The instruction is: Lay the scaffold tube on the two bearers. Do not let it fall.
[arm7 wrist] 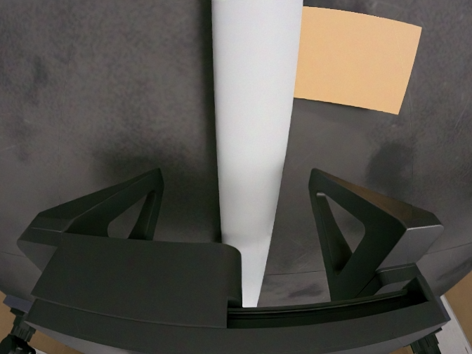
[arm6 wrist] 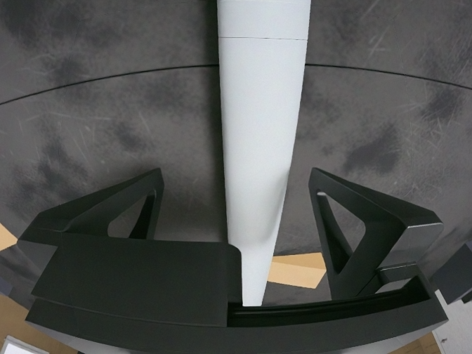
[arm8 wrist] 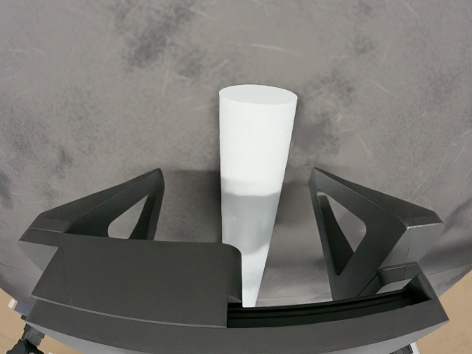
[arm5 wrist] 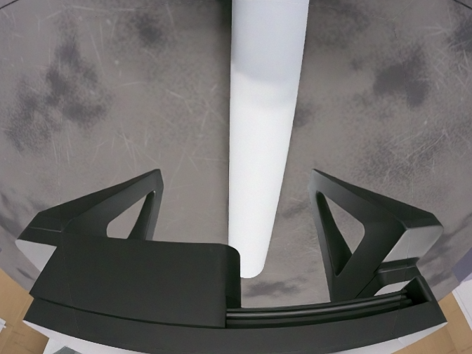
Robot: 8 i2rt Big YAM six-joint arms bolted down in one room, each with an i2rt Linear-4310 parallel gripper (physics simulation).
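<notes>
The white scaffold tube (arm5 wrist: 265, 110) (arm6 wrist: 262, 110) (arm7 wrist: 255, 110) (arm8 wrist: 256, 140) runs lengthwise between the open fingers in each wrist view; its far end face shows in the arm8 view. Grippers arm5 (arm5 wrist: 236, 172), arm6 (arm6 wrist: 236, 171), arm7 (arm7 wrist: 236, 171) and arm8 (arm8 wrist: 237, 171) are open, with gaps between the tube and both fingers. A tan block, seemingly a bearer (arm6 wrist: 297, 271) (arm7 wrist: 356, 61), juts out on the tube's right side in the arm6 and arm7 views. Whether the tube rests on it cannot be told. Arm1 to arm4 grippers cannot be identified here.
A mottled grey surface (arm5 wrist: 150, 125) (arm6 wrist: 150, 125) (arm7 wrist: 125, 100) (arm8 wrist: 125, 115) lies below the tube, crossed by a thin dark seam in the arm6 view. A dark block (arm6 wrist: 455, 274) stands at the right edge there. Dark machine parts (arm7 wrist: 17, 335) (arm8 wrist: 30, 340) show at lower corners.
</notes>
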